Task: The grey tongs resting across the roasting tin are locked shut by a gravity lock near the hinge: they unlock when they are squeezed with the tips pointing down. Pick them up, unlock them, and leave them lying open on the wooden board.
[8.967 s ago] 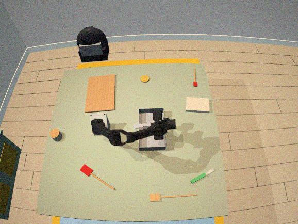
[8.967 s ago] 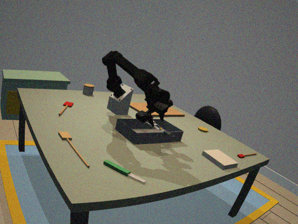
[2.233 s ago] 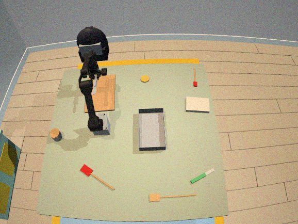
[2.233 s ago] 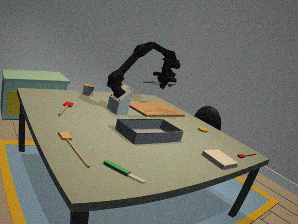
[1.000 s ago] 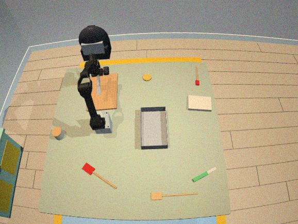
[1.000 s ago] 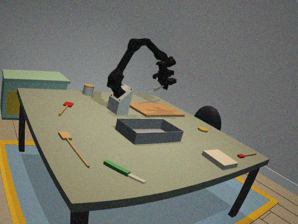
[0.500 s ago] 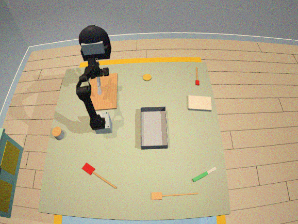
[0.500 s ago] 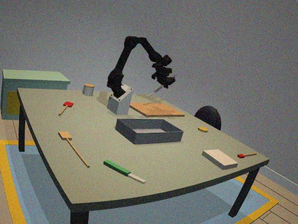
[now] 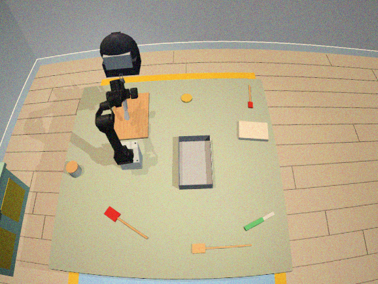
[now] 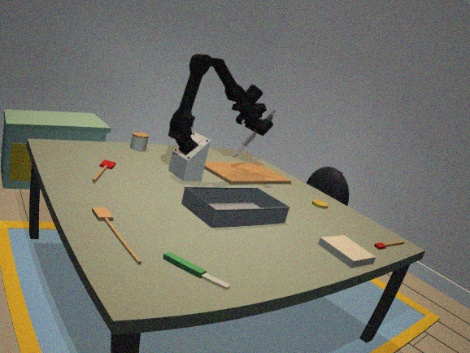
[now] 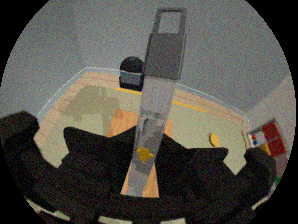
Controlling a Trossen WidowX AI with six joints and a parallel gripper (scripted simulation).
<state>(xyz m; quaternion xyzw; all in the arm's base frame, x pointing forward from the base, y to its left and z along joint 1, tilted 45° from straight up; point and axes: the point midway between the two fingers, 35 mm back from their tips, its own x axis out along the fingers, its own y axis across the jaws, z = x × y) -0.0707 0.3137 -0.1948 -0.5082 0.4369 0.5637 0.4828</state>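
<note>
My gripper tip is 10 mm short of the wooden board, 40 mm to the left of it and 180 mm above it. From my gripper tip the other things lie so: white block: 770 mm ahead, 160 mm to the right, 170 mm below; yellow disc: 360 mm ahead, 100 mm to the left, 180 mm below.
</note>
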